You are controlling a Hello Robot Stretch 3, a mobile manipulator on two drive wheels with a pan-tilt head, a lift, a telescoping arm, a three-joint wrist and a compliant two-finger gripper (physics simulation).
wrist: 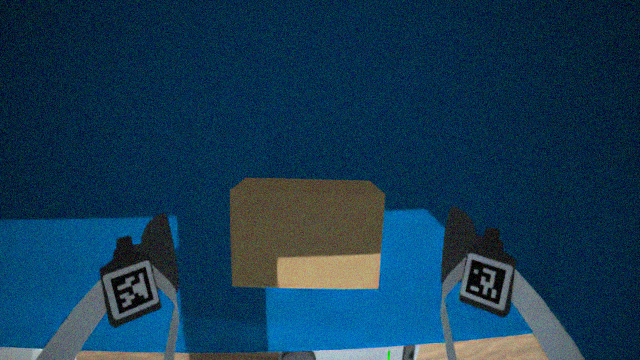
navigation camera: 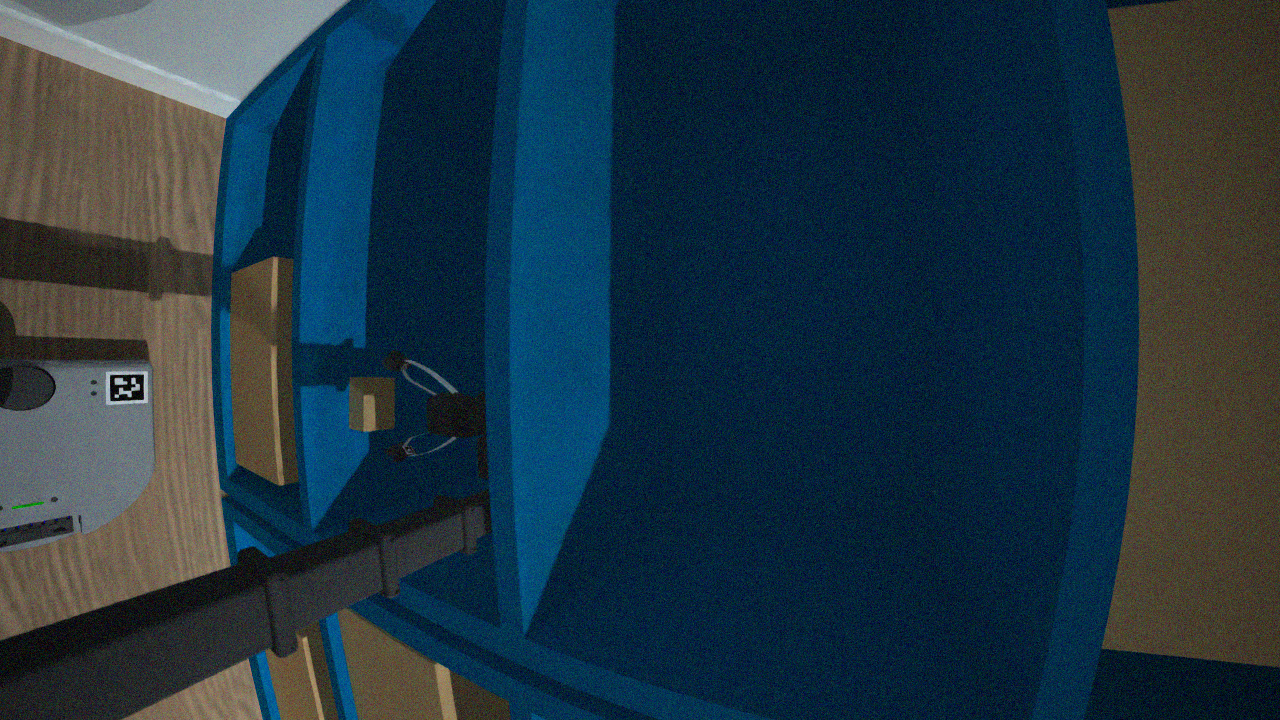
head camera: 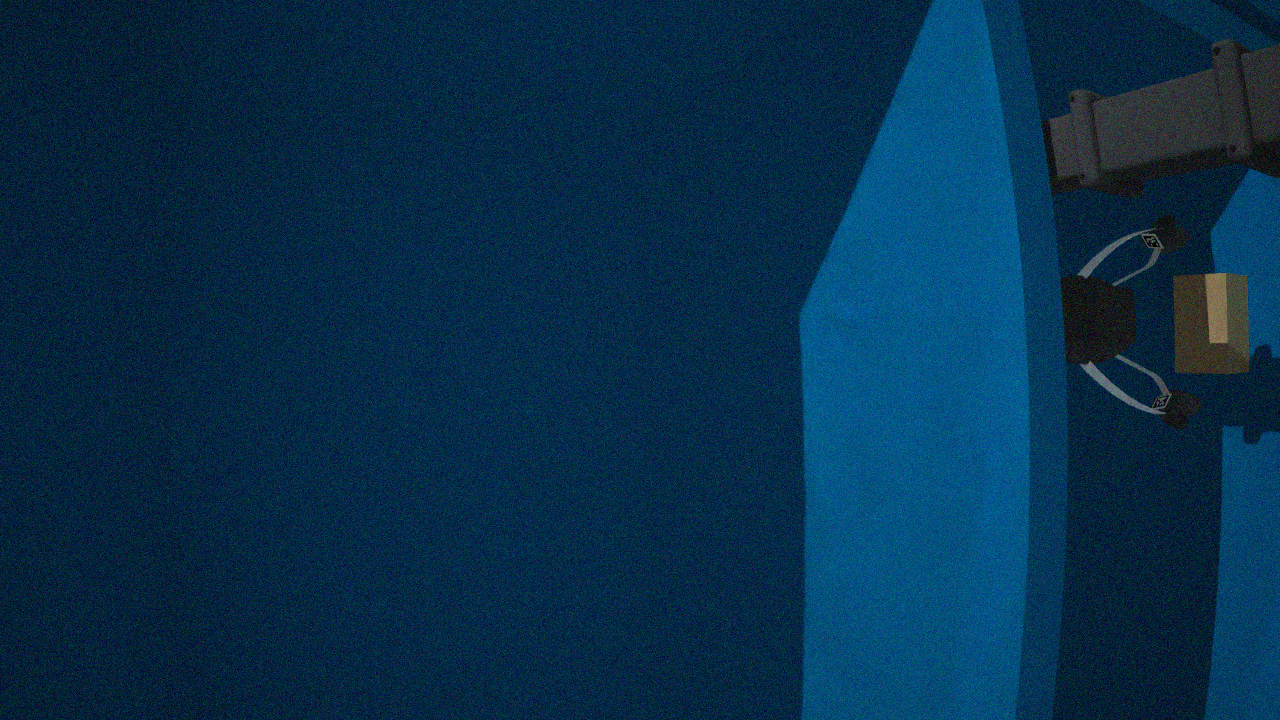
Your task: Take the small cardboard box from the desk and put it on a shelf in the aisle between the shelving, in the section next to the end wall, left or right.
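Frame: origin at the robot's base, x ahead, y left, z up, level; centimetres.
Seen in the pictures: gripper, fingertip midpoint: [navigation camera: 388, 405] [head camera: 1186, 321]; robot's base, link origin: [navigation camera: 24, 385].
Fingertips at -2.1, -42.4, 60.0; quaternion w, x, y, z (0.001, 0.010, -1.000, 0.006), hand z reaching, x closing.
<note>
Offsets run from my fingertips to a thing's top centre, as dx, dy, dz. Level surfaces: height alone.
The small cardboard box {+0.2, +0.7, -1.6} [head camera: 1219, 308] [navigation camera: 359, 404] [wrist: 305, 220] stands on a blue shelf board {dz -6.6} [head camera: 1253, 555] [navigation camera: 338, 197] [wrist: 325, 320], in the section beside the white end wall [navigation camera: 223, 44]. Part of its face is lit. My gripper [head camera: 1179, 320] [navigation camera: 396, 407] [wrist: 310, 239] is open and points down from above the box. In the wrist view its fingers stand apart on both sides of the box, with a gap on each side. The box's contact with the board is not clearly visible. The desk does not show.
A higher shelf board [head camera: 921, 402] [navigation camera: 563, 223] is close above my wrist. My arm [navigation camera: 331, 582] reaches in past the section divider [navigation camera: 429, 617]. A larger box {+5.5, -4.4, -25.3} [navigation camera: 255, 358] sits on the level below. My base [navigation camera: 98, 447] is on the wooden floor {dz -59.9} [navigation camera: 98, 161].
</note>
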